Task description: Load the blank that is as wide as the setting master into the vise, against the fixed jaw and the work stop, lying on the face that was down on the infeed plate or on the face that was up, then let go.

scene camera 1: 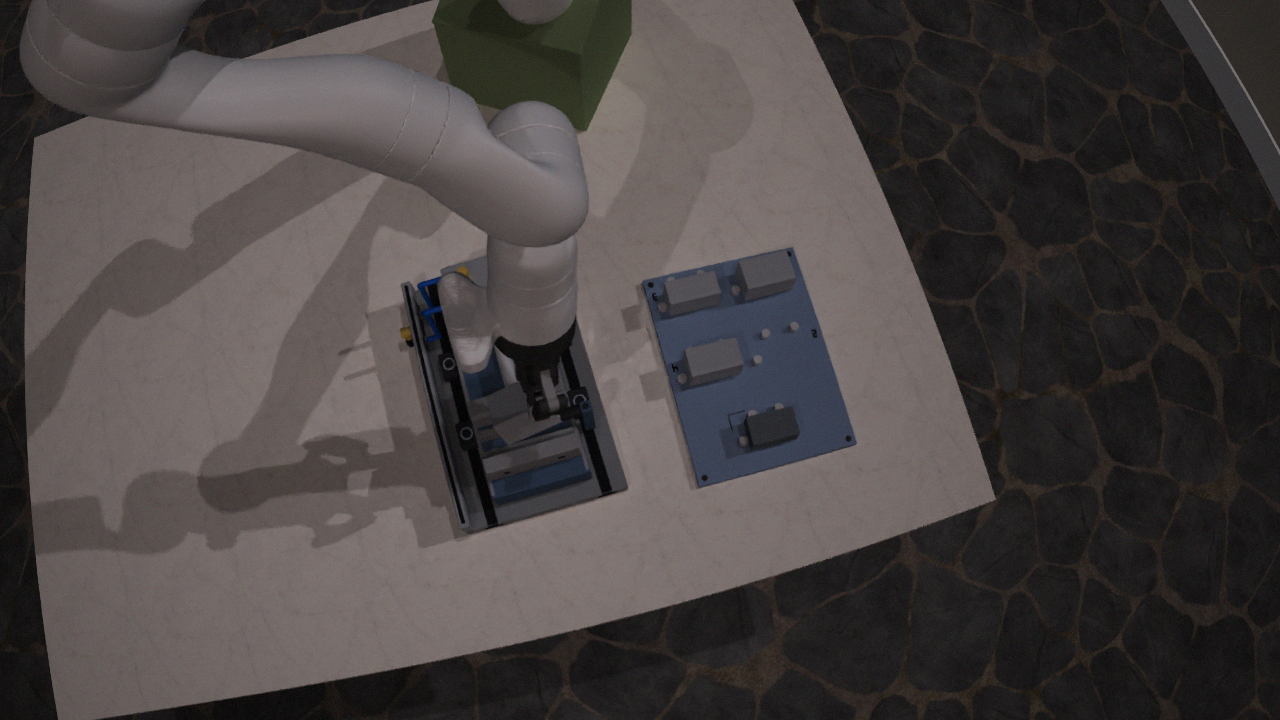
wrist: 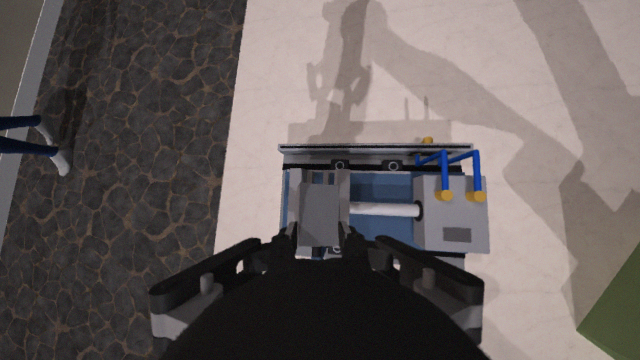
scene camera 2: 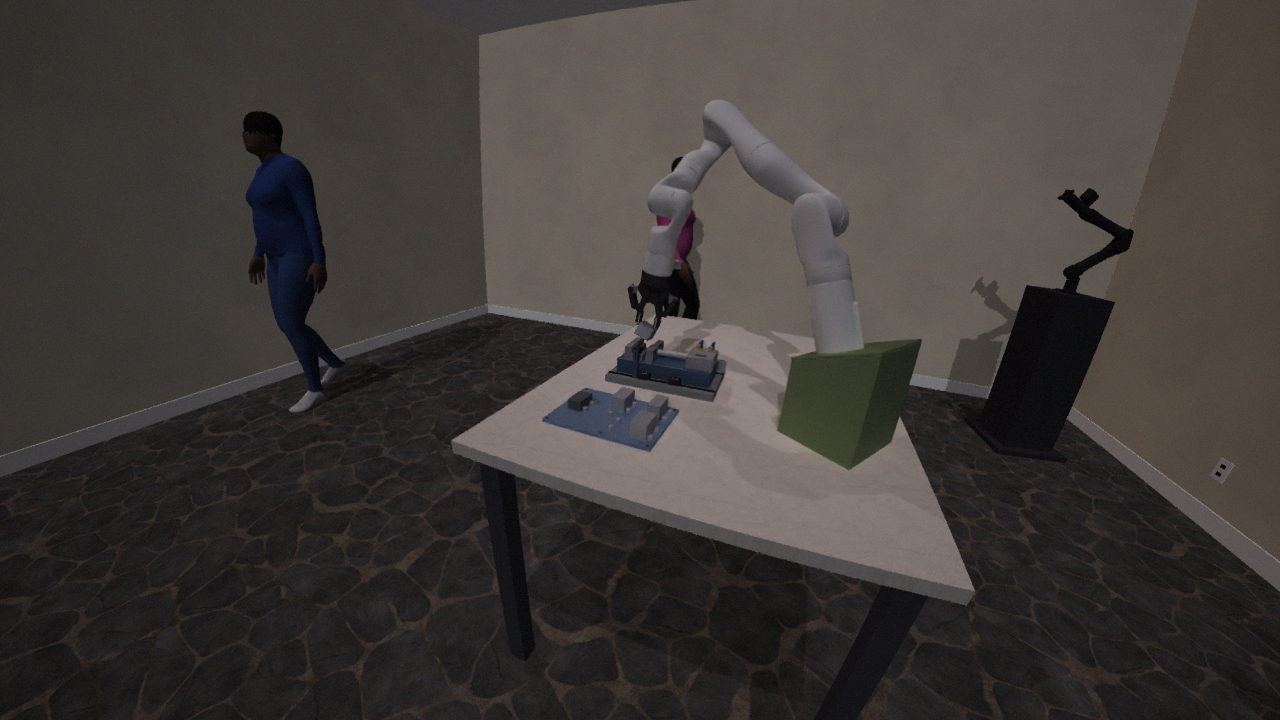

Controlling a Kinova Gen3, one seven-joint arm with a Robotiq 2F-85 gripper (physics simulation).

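Pixels of known places: gripper, fingertip midpoint: (scene camera 1: 533,395) (wrist: 317,231) (scene camera 2: 647,326); arm's base, link origin: (scene camera 2: 838,350).
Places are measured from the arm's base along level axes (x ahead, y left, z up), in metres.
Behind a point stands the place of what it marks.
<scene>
My gripper (scene camera 1: 539,404) {x 0.455, y -0.169, z -0.050 m} (scene camera 2: 648,324) {x 0.455, y -0.169, z -0.050 m} (wrist: 317,231) {x 0.455, y -0.169, z -0.050 m} is shut on a grey blank (scene camera 1: 501,405) {x 0.452, y -0.202, z -0.052 m} (scene camera 2: 645,330) {x 0.455, y -0.154, z -0.056 m} (wrist: 318,210) {x 0.454, y -0.189, z -0.049 m} and holds it above the vise (scene camera 1: 605,443) {x 0.496, y -0.113, z -0.181 m} (scene camera 2: 666,386) {x 0.377, y -0.093, z -0.182 m} (wrist: 435,240) {x 0.325, y -0.144, z -0.105 m}. The blank looks tilted in scene camera 2. In the wrist view it lies over the gap between the end jaw (scene camera 1: 537,454) (wrist: 294,192) and the jaw on the screw (wrist: 344,187) {x 0.427, y -0.213, z -0.105 m}. The work stop (scene camera 1: 587,413) {x 0.475, y -0.123, z -0.111 m} is at the vise's side, partly hidden by the gripper in the wrist view. A dark block (scene camera 1: 771,427) {x 0.553, y 0.062, z -0.168 m} (scene camera 2: 580,399) {x 0.544, y 0.082, z -0.168 m} sits on the blue plate (scene camera 1: 787,385) {x 0.511, y 0.106, z -0.193 m} (scene camera 2: 572,420) {x 0.540, y 0.138, z -0.193 m}.
Three light grey blocks (scene camera 1: 691,291) {x 0.374, y 0.042, z -0.157 m} (scene camera 1: 767,273) {x 0.386, y 0.134, z -0.157 m} (scene camera 1: 713,359) {x 0.459, y 0.032, z -0.157 m} stand on the blue plate, with small round pins near them. Blue handles with yellow ends (wrist: 444,172) {x 0.313, y -0.222, z -0.092 m} rise at the vise's screw end. A green block (scene camera 1: 537,71) {x 0.058, y -0.027, z -0.086 m} (scene camera 2: 841,402) {x -0.001, y 0.103, z -0.073 m} stands at the arm's base.
</scene>
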